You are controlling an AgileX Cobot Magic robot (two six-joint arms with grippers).
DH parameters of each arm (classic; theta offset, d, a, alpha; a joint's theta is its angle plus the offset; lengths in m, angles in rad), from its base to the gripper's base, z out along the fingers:
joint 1: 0 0.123 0 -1.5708
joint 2: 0.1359 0 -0.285 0
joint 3: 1.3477 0 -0.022 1.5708
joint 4: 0 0.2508 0 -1.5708
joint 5: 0 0 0.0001 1.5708
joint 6: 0 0.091 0 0
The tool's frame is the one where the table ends.
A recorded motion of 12 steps. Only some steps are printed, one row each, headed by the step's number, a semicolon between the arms.
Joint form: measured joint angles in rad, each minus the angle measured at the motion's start. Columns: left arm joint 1, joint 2, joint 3, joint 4, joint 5, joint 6; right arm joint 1, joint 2, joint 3, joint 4, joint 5, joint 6.
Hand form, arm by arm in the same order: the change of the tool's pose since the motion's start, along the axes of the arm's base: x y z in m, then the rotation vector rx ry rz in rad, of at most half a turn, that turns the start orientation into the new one. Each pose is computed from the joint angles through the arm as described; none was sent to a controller.
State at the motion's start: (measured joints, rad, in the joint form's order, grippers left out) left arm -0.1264 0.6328 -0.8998 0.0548 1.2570 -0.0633; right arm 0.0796 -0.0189 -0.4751 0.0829 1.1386 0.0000
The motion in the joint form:
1: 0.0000 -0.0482 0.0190 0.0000 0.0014 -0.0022; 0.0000 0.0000 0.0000 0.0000 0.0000 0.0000
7: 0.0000 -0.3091 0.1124 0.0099 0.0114 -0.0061; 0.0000 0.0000 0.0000 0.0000 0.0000 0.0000
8: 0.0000 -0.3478 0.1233 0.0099 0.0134 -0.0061; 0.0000 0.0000 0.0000 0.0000 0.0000 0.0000
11: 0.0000 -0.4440 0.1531 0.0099 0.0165 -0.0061; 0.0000 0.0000 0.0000 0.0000 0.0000 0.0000
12: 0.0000 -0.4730 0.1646 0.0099 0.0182 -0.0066; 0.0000 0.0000 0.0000 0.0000 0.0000 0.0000
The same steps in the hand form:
1: -0.0105 0.0013 -0.0019 -0.0049 -0.0275 0.0018; 0.0000 0.0000 0.0000 0.0000 0.0000 0.0000
7: -0.0632 0.0089 -0.0177 -0.0190 -0.1847 0.0094; 0.0000 0.0000 0.0000 0.0000 0.0000 0.0000
8: -0.0706 0.0099 -0.0203 -0.0225 -0.2103 0.0095; 0.0000 0.0000 0.0000 0.0000 0.0000 0.0000
11: -0.0877 0.0120 -0.0285 -0.0308 -0.2731 0.0099; 0.0000 0.0000 0.0000 0.0000 0.0000 0.0000
12: -0.0923 0.0126 -0.0320 -0.0333 -0.2887 0.0103; 0.0000 0.0000 0.0000 0.0000 0.0000 0.0000

